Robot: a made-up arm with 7 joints.
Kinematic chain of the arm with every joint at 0, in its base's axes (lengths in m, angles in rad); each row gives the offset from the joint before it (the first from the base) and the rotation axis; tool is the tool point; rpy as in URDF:
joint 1: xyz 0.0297 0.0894 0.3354 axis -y
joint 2: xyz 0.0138 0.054 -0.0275 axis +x
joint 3: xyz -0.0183 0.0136 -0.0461 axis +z
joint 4: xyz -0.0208 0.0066 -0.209 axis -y
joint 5: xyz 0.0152 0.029 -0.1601 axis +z
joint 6: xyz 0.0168 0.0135 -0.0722 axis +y
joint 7: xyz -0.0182 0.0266 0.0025 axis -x
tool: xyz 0.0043 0.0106 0.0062 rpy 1.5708 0 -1.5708
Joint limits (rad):
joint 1: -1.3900..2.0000
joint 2: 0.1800..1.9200
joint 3: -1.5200..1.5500
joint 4: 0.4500..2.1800
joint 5: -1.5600..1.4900
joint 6: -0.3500..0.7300
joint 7: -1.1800..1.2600
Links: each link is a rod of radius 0.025 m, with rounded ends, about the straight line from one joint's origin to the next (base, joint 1, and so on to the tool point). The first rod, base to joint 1, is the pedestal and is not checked.
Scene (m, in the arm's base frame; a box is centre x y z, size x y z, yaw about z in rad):
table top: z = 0
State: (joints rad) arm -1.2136 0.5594 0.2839 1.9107 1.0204 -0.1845 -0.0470
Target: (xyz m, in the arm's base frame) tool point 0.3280 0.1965 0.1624
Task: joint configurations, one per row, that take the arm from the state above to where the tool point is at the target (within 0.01 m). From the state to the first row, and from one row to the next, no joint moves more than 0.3 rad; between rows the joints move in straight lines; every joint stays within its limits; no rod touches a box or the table.
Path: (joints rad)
1: -0.9483 0.4962 0.1864 1.8799 1.0327 -0.2041 -0.0344
2: -0.6829 0.4329 0.0889 1.8490 1.0450 -0.2237 -0.0218
3: -0.4176 0.3697 -0.0086 1.8182 1.0573 -0.2433 -0.0092
4: -0.1522 0.3065 -0.1061 1.7873 1.0695 -0.2629 0.0034
5: 0.1131 0.2432 -0.2036 1.7565 1.0818 -0.2825 0.0160
6: 0.3784 0.1800 -0.3011 1.7256 1.0941 -0.3021 0.0287

